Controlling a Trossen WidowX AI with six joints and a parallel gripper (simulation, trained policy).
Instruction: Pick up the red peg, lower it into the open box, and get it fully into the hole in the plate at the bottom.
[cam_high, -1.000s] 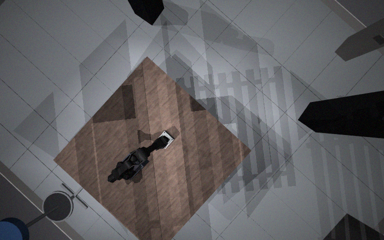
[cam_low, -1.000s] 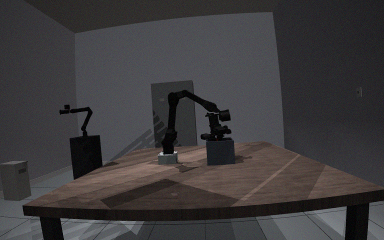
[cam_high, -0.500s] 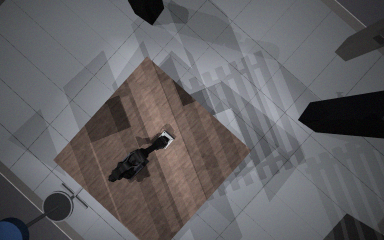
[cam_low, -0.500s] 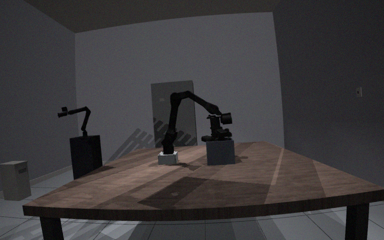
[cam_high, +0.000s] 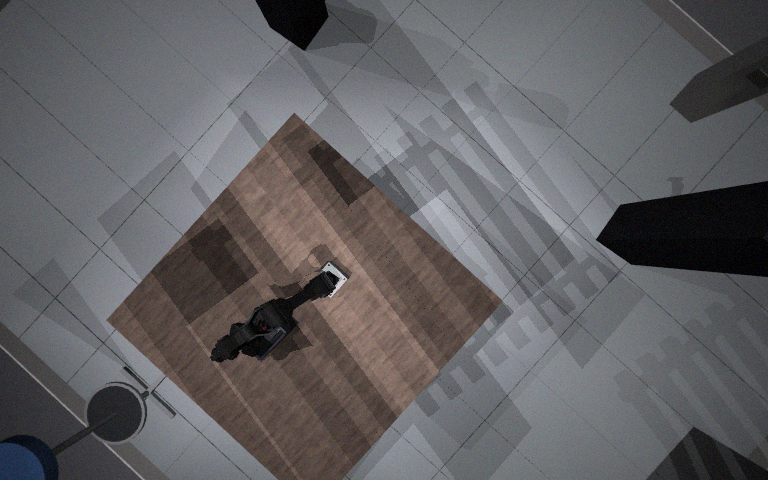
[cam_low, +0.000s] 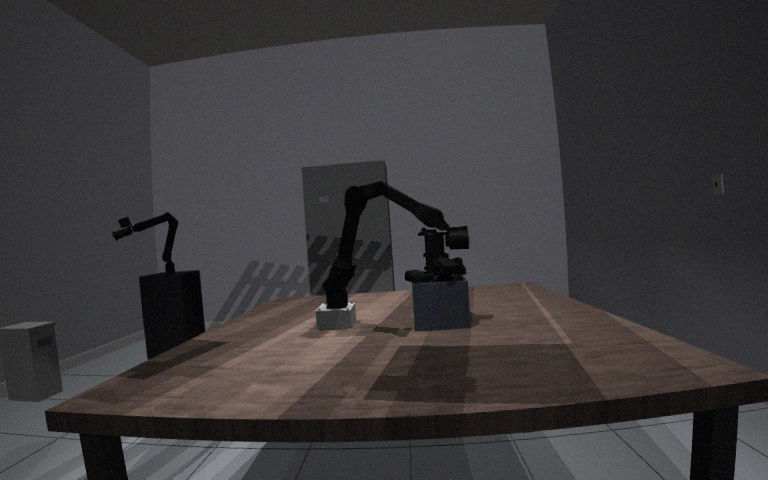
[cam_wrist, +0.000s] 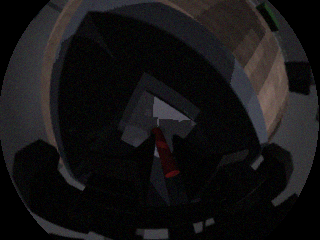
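The red peg is 1 cm to the left of my gripper tip and 1 cm above it.
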